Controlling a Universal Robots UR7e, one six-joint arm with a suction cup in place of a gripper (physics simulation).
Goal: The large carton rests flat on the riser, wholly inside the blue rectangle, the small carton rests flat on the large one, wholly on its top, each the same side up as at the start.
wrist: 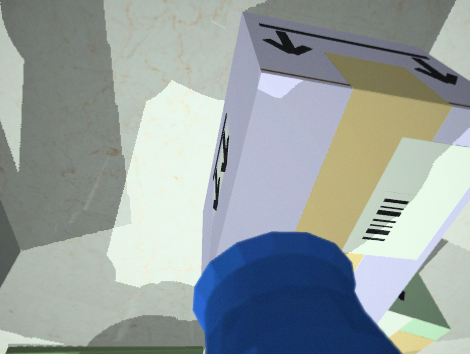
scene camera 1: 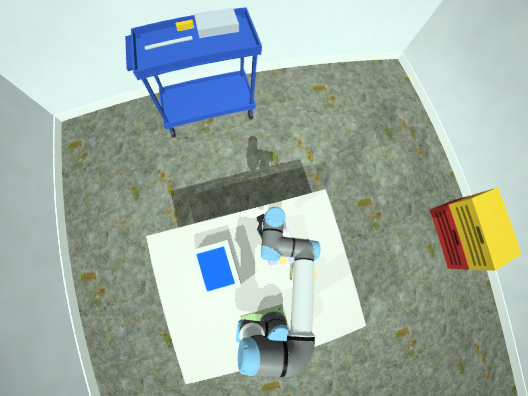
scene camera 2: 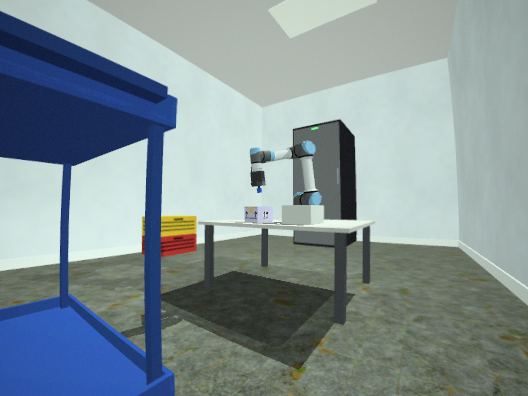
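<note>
The large carton [scene camera 1: 273, 262] [scene camera 2: 258, 215] [wrist: 285, 150] is lavender with a tan tape strip and a label on top. It stands on the table, its side arrows pointing up in the second scene view. The small carton [scene camera 1: 292, 273] [wrist: 425, 290] is green and stands beside it, mostly hidden by the arm or the large carton. The riser [scene camera 1: 230, 260] [scene camera 2: 302, 215] is a white block with the blue rectangle [scene camera 1: 215, 268] bare on its top. My gripper, a blue suction cup [scene camera 2: 259, 190] [wrist: 275, 245], hangs in the air above the large carton, apart from it and holding nothing.
The white table [scene camera 1: 170, 300] [scene camera 2: 330, 227] carries the cartons, the riser and the arm's green base plate [scene camera 1: 260, 315] [wrist: 100, 350]. A blue cart [scene camera 1: 210, 95] [scene camera 2: 154, 250], a yellow and red cabinet [scene camera 1: 500, 230] [scene camera 2: 169, 232] and a black cabinet [scene camera 2: 347, 185] stand around the table.
</note>
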